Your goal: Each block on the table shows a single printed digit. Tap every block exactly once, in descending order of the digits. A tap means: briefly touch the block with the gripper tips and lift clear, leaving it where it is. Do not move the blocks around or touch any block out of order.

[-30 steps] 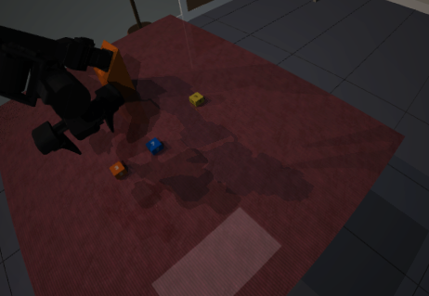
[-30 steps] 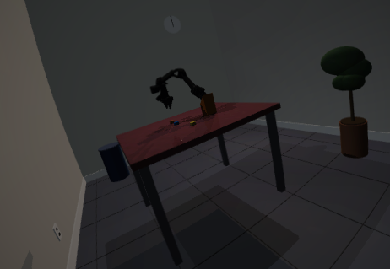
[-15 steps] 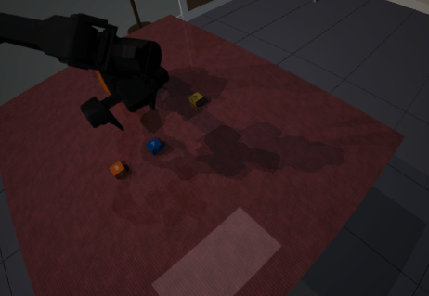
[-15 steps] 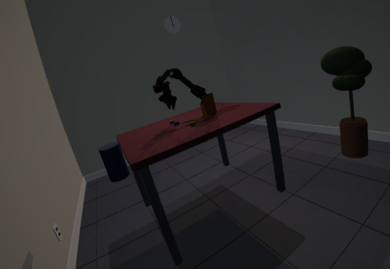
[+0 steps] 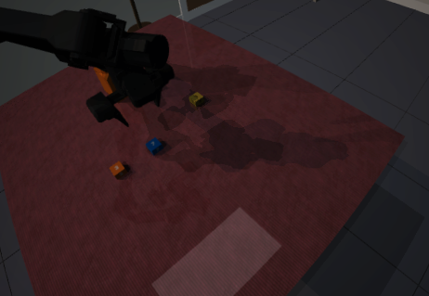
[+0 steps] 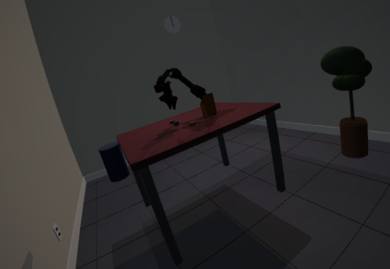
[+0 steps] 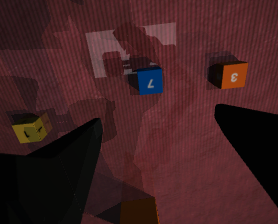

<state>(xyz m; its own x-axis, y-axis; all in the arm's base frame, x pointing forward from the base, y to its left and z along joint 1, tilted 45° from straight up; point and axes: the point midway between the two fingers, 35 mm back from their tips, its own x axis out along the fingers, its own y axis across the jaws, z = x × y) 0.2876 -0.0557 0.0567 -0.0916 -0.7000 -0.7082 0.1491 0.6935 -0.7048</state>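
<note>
The blue block lies 12 cm below my gripper tip. Round my gripper tip: orange block 12 cm below, 11 cm to the right, 2 cm behind; then yellow block 19 cm to the left, 12 cm below, 3 cm behind.
</note>
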